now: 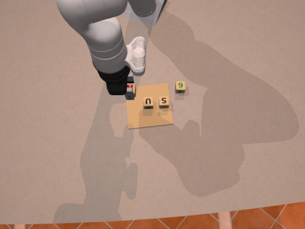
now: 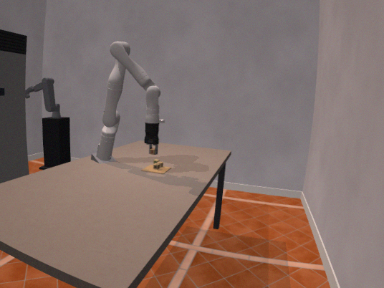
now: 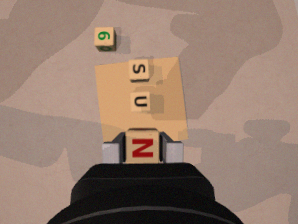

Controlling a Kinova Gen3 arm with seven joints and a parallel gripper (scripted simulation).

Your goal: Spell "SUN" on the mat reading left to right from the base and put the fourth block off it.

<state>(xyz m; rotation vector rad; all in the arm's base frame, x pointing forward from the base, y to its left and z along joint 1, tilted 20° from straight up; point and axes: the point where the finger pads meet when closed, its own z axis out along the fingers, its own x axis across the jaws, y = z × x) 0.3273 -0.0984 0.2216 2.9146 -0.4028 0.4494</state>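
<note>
Now: hand 10 cm above the U block, 5 cm to the right of it and 1 cm short of it. Round my hand: mat: 12 cm below, 5 cm to the left, 1 cm ahead; S block: 10 cm below, 9 cm to the left, 2 cm ahead; N block: right at my hand.
</note>
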